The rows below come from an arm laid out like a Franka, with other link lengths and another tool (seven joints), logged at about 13 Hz.
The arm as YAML. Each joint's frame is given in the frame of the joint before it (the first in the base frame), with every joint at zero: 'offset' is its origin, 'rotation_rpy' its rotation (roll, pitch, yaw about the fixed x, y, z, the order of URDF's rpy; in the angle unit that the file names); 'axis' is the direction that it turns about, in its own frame. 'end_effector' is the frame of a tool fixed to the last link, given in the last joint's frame.
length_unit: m
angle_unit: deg
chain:
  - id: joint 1
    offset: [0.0, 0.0, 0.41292]
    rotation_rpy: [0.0, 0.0, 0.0]
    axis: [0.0, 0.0, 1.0]
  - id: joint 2
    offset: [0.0, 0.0, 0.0]
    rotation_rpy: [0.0, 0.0, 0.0]
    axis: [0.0, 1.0, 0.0]
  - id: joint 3
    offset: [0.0, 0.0, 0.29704]
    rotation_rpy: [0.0, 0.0, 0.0]
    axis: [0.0, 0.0, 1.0]
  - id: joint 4
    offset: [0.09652, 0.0, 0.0]
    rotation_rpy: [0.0, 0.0, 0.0]
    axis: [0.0, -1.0, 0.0]
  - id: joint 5
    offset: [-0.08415, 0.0, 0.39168]
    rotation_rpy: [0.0, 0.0, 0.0]
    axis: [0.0, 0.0, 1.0]
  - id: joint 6
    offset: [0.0, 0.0, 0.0]
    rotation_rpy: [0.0, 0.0, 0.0]
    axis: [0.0, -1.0, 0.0]
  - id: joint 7
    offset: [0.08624, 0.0, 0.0]
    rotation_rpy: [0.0, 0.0, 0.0]
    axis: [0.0, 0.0, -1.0]
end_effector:
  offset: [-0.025, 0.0, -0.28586]
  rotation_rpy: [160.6, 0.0, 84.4]
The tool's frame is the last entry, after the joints.
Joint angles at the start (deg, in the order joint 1, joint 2, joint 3, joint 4, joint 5, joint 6, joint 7):
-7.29 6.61 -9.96 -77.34 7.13 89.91 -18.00
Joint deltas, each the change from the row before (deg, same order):
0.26 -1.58 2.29 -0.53 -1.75 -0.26 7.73
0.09 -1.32 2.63 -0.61 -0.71 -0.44 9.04
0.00 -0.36 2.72 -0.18 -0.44 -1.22 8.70
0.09 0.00 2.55 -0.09 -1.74 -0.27 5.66
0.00 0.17 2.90 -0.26 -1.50 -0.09 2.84
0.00 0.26 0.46 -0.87 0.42 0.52 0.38
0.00 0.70 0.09 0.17 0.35 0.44 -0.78
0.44 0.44 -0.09 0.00 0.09 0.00 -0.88
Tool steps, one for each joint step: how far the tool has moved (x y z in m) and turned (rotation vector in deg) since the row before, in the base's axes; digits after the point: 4 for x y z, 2 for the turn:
-0.0025 0.0214 0.0110 -0.40 0.10 -5.30
-0.0019 0.0287 0.0077 0.81 0.29 -6.30
-0.0028 0.0298 0.0003 1.02 1.52 -5.88
0.0008 0.0201 -0.0016 -0.90 0.82 -3.21
0.0010 0.0225 -0.0042 -0.98 0.70 -0.13
0.0013 0.0068 -0.0088 0.53 0.59 0.12
0.0042 0.0020 -0.0050 0.34 0.04 0.89
0.0010 0.0036 -0.0045 0.07 0.40 1.24

